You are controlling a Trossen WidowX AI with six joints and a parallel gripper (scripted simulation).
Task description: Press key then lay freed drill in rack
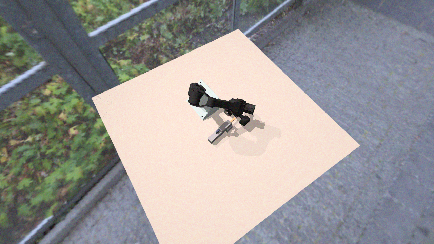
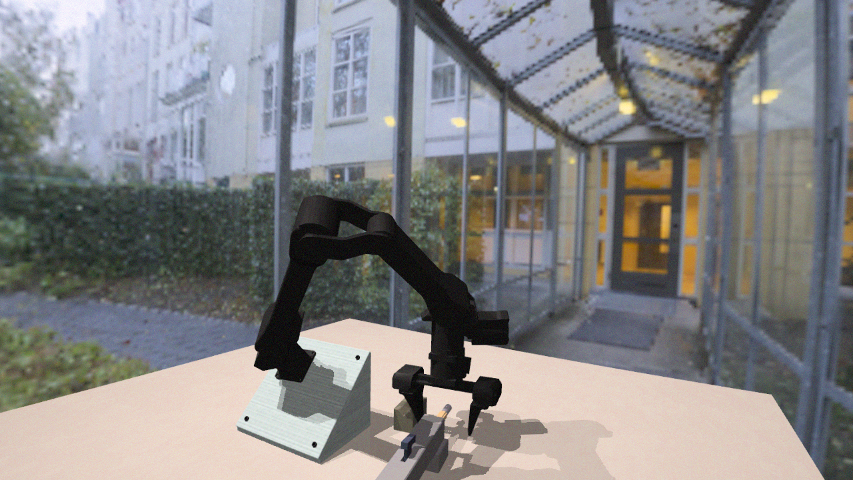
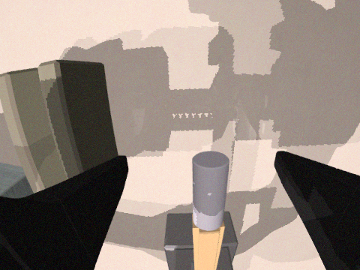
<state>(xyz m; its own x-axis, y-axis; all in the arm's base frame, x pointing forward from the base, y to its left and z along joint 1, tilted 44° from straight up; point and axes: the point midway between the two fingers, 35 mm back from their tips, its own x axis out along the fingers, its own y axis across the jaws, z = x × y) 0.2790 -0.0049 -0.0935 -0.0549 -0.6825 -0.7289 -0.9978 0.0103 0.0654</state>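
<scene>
The drill lies 4 cm to the right of my gripper tip and 3 cm above it. From my gripper tip the other things lie so: dark blue key: 1 cm ahead, 17 cm to the right, 4 cm above; then rack: 8 cm behind, 2 cm to the left.
</scene>
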